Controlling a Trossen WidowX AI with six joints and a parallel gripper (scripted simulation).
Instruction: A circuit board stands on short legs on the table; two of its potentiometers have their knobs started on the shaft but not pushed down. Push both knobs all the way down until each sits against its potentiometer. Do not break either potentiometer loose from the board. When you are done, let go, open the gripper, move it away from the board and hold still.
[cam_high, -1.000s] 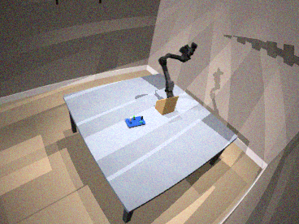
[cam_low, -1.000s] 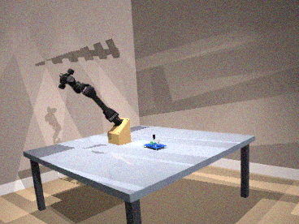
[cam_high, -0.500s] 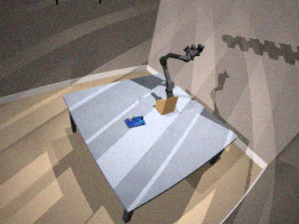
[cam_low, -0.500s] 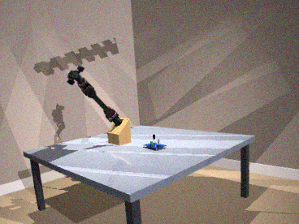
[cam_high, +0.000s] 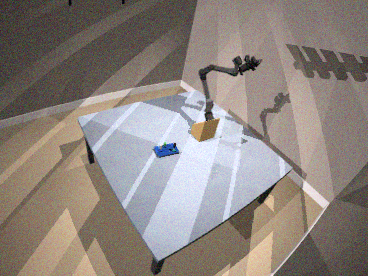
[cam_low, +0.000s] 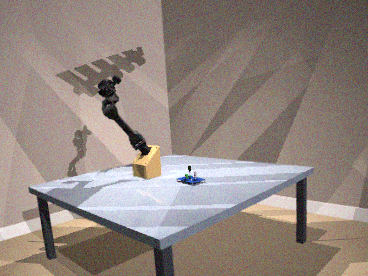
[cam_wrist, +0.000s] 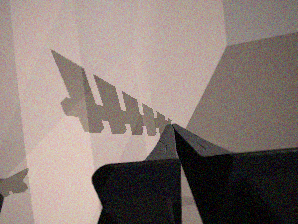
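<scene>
Right now my gripper tip is 750 mm short of the knob, 590 mm above it and 50 mm to the left of it.
</scene>
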